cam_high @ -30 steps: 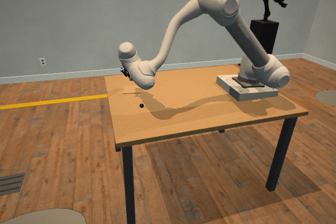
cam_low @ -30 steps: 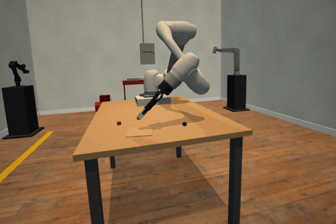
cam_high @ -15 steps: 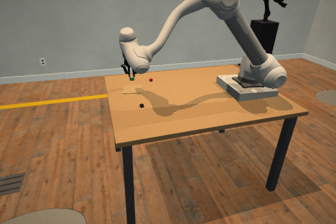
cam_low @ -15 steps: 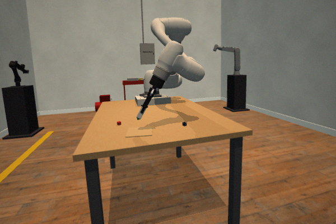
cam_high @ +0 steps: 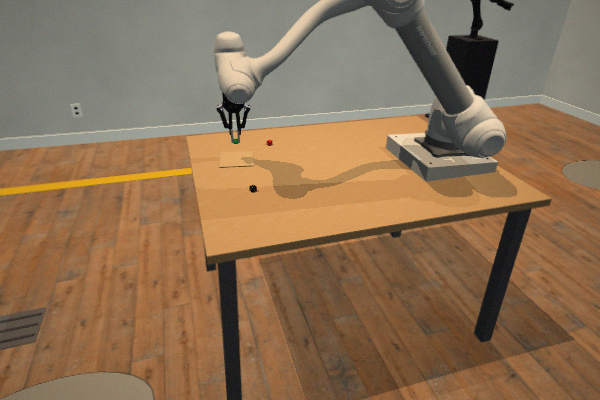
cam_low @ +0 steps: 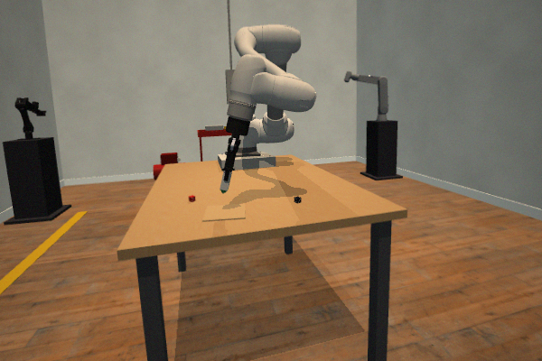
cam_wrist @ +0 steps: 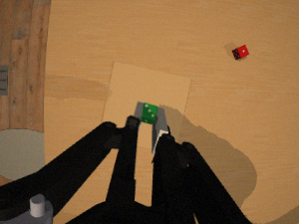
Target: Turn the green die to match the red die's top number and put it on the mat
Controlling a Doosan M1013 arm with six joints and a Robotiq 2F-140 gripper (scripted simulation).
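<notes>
Now: hand 30 mm above the green die and 10 mm to the left of it. Also, from my hand: black die: 260 mm to the left, 110 mm below, 30 mm behind; tan mat: 120 mm below, 10 mm to the right; red die: 170 mm behind, 130 mm to the right, 110 mm below.
</notes>
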